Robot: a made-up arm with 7 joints. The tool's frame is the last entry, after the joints. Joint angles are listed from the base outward. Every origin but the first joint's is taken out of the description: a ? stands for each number. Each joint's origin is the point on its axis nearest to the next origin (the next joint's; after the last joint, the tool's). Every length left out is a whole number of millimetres.
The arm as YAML. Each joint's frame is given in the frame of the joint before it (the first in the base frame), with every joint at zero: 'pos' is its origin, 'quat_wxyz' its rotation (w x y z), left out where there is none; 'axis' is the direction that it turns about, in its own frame. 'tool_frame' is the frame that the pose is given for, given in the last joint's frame.
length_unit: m
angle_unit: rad
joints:
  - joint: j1
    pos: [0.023, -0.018, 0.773]
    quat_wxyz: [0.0, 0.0, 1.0, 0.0]
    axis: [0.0, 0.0, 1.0]
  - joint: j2
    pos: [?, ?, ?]
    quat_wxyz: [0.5, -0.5, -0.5, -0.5]
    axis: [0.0, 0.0, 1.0]
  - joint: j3
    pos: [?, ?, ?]
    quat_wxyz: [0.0, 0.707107, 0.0, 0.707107]
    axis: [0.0, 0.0, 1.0]
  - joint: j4
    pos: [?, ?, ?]
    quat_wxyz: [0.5, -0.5, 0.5, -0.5]
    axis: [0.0, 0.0, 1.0]
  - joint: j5
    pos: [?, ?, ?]
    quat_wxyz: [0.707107, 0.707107, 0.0, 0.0]
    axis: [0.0, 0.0, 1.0]
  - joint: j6
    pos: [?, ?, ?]
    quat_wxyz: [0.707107, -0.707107, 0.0, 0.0]
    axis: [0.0, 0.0, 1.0]
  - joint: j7
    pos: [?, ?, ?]
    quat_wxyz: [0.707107, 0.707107, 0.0, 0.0]
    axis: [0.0, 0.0, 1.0]
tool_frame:
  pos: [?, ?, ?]
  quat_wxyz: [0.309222, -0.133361, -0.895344, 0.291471]
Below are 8 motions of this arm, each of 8 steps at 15 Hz.
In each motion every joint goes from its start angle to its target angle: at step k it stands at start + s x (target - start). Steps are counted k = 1, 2, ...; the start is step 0. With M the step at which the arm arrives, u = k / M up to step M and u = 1 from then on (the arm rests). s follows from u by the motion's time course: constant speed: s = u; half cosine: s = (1 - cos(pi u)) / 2; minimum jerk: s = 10 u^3 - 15 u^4 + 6 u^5.
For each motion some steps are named. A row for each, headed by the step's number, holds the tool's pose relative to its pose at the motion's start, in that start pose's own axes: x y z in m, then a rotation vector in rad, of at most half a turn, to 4 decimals.
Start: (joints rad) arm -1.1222 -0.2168 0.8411 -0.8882 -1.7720 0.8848 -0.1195
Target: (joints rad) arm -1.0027 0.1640 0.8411 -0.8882 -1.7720 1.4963 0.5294
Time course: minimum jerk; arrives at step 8
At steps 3, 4, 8:
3: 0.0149 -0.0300 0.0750 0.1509 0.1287 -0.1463
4: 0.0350 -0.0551 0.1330 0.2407 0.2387 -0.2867
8: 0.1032 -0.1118 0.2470 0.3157 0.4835 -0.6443

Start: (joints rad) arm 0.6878 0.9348 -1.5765 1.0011 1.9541 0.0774 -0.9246
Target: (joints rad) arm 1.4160 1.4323 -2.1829 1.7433 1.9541 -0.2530 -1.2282
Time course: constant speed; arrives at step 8
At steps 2, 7, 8:
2: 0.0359 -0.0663 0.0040 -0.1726 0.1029 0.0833
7: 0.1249 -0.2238 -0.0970 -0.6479 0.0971 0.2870
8: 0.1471 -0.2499 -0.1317 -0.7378 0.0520 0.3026

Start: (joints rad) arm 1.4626 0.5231 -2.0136 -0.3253 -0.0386 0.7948 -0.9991
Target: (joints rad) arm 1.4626 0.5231 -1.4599 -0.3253 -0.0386 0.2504 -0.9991
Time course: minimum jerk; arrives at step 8
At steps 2, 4, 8:
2: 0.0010 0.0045 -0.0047 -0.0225 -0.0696 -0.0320
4: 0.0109 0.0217 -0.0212 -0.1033 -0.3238 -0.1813
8: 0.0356 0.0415 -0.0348 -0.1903 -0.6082 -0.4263

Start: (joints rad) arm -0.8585 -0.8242 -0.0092 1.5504 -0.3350 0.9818 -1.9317
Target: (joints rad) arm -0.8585 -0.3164 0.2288 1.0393 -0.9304 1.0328 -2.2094
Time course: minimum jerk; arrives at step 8
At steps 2, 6, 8:
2: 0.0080 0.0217 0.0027 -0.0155 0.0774 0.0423
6: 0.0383 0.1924 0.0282 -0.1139 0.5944 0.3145
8: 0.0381 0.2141 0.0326 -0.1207 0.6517 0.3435

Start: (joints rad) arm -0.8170 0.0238 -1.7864 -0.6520 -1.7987 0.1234 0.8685
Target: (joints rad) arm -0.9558 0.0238 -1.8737 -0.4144 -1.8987 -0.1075 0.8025
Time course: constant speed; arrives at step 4
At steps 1, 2, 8:
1: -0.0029 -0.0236 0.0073 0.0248 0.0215 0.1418
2: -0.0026 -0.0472 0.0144 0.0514 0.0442 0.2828
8: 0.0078 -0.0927 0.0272 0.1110 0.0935 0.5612

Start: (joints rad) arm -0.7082 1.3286 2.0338 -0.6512 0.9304 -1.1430 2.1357
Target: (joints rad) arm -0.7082 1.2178 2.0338 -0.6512 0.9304 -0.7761 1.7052
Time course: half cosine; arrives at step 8
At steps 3, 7, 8:
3: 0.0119 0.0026 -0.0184 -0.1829 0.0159 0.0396
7: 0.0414 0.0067 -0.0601 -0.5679 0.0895 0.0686
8: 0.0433 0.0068 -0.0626 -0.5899 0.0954 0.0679

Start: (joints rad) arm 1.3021 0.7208 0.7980 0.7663 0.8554 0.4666 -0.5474
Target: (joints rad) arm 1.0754 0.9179 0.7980 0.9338 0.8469 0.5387 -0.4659
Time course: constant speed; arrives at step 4
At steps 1, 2, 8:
1: 0.0254 0.0347 -0.0237 -0.0019 -0.0141 -0.0982
2: 0.0532 0.0658 -0.0488 -0.0003 -0.0347 -0.1956
8: 0.1154 0.1170 -0.1009 0.0143 -0.0943 -0.3862

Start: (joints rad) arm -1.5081 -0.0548 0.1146 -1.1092 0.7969 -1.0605 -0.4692
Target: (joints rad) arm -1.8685 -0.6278 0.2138 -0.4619 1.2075 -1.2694 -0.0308
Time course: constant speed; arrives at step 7
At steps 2, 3, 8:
2: -0.0207 -0.0339 0.0548 0.0667 -0.0826 -0.1945
3: -0.0338 -0.0558 0.0782 0.0963 -0.1190 -0.2933
8: -0.1013 -0.1708 0.1351 0.1832 -0.2253 -0.6888

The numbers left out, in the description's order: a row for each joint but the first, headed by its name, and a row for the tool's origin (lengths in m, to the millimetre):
j2: 0.028 -0.013 0.0
j3: -0.438 0.011 0.0
j4: -0.012 -0.011 0.0
j5: -0.024 0.211 0.0
j6: 0.001 -0.007 0.0
j7: 0.017 0.085 0.0
tool: 0.003 -0.025 0.0

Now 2 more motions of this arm.
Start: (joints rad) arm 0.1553 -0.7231 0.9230 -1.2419 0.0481 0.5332 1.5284
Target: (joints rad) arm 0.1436 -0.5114 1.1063 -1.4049 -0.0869 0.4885 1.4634
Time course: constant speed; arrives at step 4
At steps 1, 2, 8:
1: -0.0185 0.0019 -0.0331 -0.0390 -0.0380 0.0715
2: -0.0363 0.0013 -0.0668 -0.0816 -0.0745 0.1455
8: -0.0690 -0.0071 -0.1352 -0.1772 -0.1425 0.3005

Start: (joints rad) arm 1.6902 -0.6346 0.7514 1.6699 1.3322 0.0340 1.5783
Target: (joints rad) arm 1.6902 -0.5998 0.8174 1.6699 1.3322 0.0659 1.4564
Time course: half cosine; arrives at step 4
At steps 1, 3, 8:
1: -0.0003 0.0027 0.0004 -0.0195 0.0092 0.0006
3: -0.0014 0.0156 0.0021 -0.1117 0.0570 0.0013
8: -0.0016 0.0182 0.0024 -0.1304 0.0675 0.0009

